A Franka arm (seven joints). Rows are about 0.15 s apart.
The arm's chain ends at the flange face. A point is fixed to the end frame.
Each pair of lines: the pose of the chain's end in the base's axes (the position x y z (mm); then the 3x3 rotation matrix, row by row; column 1 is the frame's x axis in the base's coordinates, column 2 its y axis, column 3 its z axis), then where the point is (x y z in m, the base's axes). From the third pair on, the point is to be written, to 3 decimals.
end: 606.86 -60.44 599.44; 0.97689 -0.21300 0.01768; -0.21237 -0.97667 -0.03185; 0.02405 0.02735 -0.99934
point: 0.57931 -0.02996 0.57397
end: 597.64 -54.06 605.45; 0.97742 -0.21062 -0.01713; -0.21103 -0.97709 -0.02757; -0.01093 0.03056 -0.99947
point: 0.56918 -0.02351 0.58108
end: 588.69 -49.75 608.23; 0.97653 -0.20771 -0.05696; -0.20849 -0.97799 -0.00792; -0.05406 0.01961 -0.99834
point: 0.559 -0.019 0.586
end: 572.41 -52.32 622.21; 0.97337 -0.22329 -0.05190; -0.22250 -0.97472 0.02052; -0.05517 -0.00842 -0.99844
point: 0.544 -0.020 0.600
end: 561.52 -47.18 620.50; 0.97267 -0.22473 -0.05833; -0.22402 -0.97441 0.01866; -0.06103 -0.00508 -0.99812
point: 0.533 -0.015 0.599
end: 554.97 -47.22 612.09; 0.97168 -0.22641 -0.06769; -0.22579 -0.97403 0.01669; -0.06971 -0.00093 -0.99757
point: 0.526 -0.015 0.591
